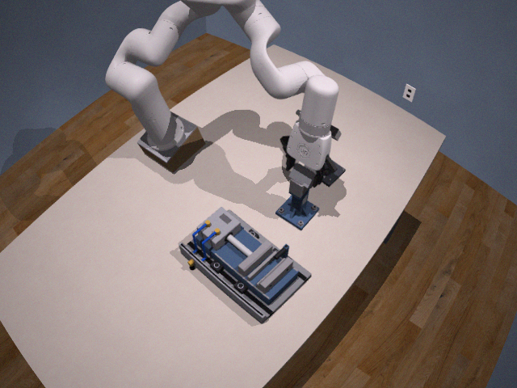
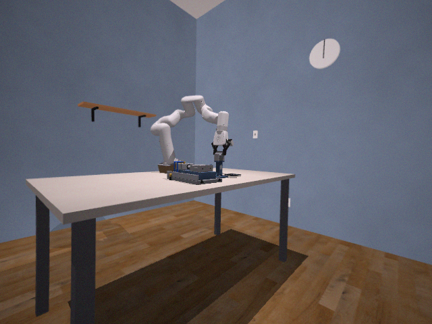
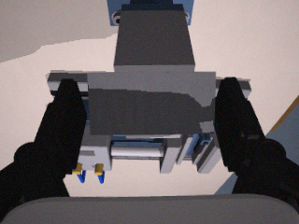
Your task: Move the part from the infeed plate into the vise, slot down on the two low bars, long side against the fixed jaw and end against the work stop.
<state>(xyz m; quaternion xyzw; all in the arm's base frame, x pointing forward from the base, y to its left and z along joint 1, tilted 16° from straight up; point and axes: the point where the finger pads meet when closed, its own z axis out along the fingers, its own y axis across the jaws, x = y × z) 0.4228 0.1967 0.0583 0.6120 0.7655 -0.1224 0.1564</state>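
My hand is 10 mm above the part. Round my hand: white cylinder rod 230 mm to the right, 90 mm below, 30 mm ahead; blue post 150 mm to the right, 110 mm below, 110 mm ahead; work stop 170 mm to the right, 110 mm ahead, 80 mm below.
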